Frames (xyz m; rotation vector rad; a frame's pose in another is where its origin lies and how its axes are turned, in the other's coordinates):
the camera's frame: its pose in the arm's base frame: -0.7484 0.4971 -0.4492 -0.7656 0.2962 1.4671
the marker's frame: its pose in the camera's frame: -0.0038 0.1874 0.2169 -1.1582 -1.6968 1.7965
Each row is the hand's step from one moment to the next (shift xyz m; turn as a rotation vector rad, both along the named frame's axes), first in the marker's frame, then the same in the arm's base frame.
Working: the marker's frame: its pose in the arm's base frame: -0.9858 0.6152 -0.3402 -0.3474 1.1187 -2.1411

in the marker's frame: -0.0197 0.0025 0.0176 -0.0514 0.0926 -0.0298
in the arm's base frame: 0.0246 0.0016 0.0099 0.0638 0.0170 -0.0880
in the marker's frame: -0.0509 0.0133 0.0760 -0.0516 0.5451 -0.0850
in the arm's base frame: 0.0823 -0.0175 0.0383 0.2394 -0.1269 -0.4833
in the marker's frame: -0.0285 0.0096 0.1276 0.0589 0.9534 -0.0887
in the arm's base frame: 0.0909 -0.0632 0.0702 0.3411 -0.3605 -0.8210
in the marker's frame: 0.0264 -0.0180 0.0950 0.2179 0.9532 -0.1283
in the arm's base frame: 0.0217 -0.0696 0.0688 0.2047 -0.4442 -0.8563
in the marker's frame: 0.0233 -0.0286 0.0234 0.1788 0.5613 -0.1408
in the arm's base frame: -0.0178 -0.0191 0.0350 0.0501 -0.2557 -0.5468
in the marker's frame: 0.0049 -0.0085 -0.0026 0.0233 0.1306 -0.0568
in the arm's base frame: -0.0087 0.0016 0.0049 0.0126 -0.0322 -0.1401
